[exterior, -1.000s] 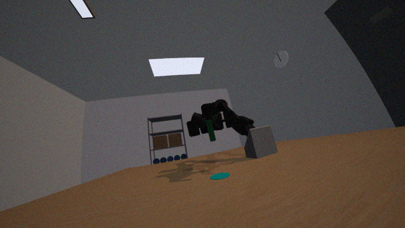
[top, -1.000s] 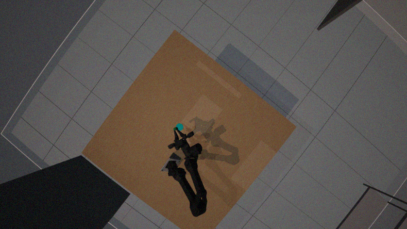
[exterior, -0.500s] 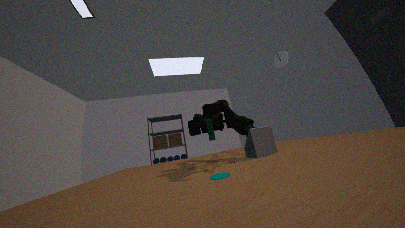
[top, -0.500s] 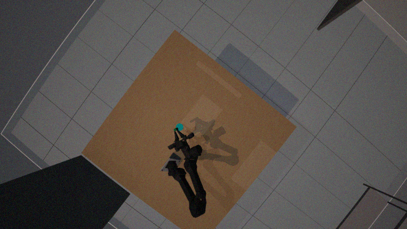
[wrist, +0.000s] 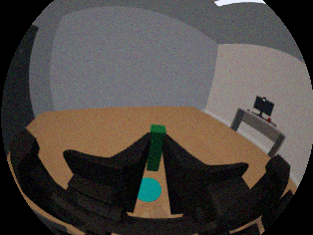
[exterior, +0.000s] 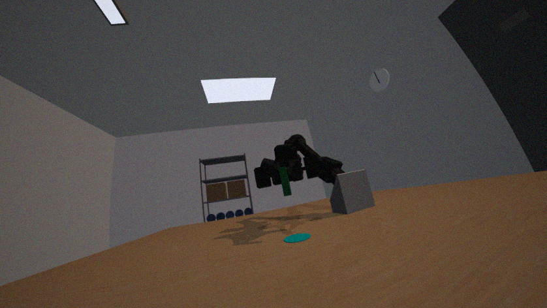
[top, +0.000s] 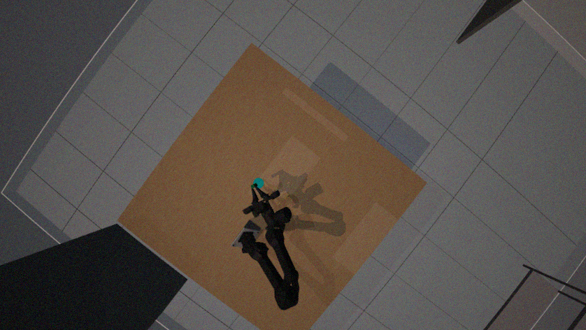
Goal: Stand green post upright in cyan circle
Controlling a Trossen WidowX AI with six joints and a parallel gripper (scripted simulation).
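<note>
Right now the cyan circle is 150 mm below my gripper tip. Round my gripper tip: green post 20 mm below.
</note>
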